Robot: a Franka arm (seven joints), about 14 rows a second.
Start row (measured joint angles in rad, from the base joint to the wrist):
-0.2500 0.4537 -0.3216 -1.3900 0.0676 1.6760 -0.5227
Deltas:
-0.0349 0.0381 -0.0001 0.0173 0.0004 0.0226 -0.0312
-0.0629 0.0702 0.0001 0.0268 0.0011 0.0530 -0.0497
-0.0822 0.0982 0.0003 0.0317 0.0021 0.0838 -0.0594
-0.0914 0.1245 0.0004 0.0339 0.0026 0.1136 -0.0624
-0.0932 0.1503 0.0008 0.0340 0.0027 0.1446 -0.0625
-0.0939 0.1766 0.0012 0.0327 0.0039 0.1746 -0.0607
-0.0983 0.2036 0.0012 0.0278 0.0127 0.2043 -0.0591
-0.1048 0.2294 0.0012 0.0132 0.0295 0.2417 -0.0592
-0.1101 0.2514 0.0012 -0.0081 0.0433 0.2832 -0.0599
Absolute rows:
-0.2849 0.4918 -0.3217 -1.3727 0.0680 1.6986 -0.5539
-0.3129 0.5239 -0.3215 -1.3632 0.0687 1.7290 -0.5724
-0.3322 0.5519 -0.3213 -1.3583 0.0697 1.7598 -0.5821
-0.3414 0.5782 -0.3212 -1.3561 0.0702 1.7896 -0.5851
-0.3432 0.6040 -0.3208 -1.3560 0.0703 1.8206 -0.5852
-0.3439 0.6303 -0.3204 -1.3573 0.0715 1.8506 -0.5834
-0.3483 0.6573 -0.3204 -1.3622 0.0803 1.8803 -0.5818
-0.3548 0.6831 -0.3204 -1.3768 0.0971 1.9177 -0.5819
-0.3601 0.7051 -0.3204 -1.3981 0.1109 1.9592 -0.5826

